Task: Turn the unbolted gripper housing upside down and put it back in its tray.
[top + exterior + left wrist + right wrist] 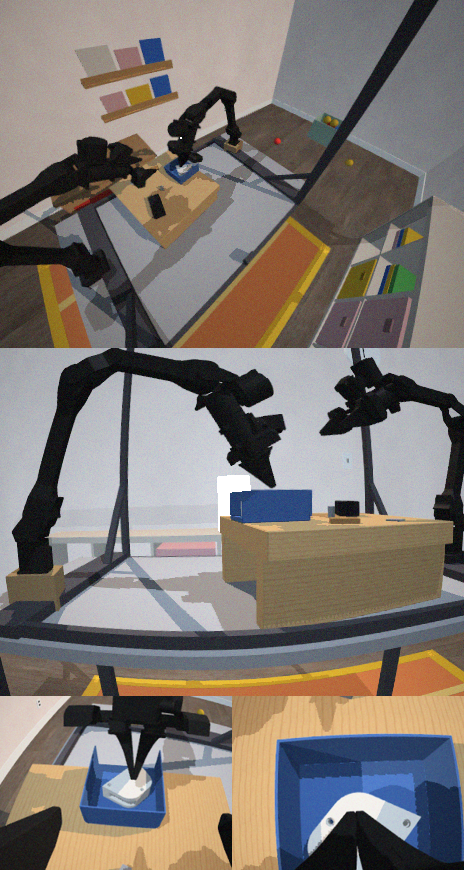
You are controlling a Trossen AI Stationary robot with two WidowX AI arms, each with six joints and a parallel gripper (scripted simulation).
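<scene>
The blue tray lies 7 cm below my right hand, 3 cm to the left of it and 2 cm ahead of it. The rest, counted from my right hand: wooden block 15 cm below, 12 cm to the left, 2 cm ahead.
</scene>
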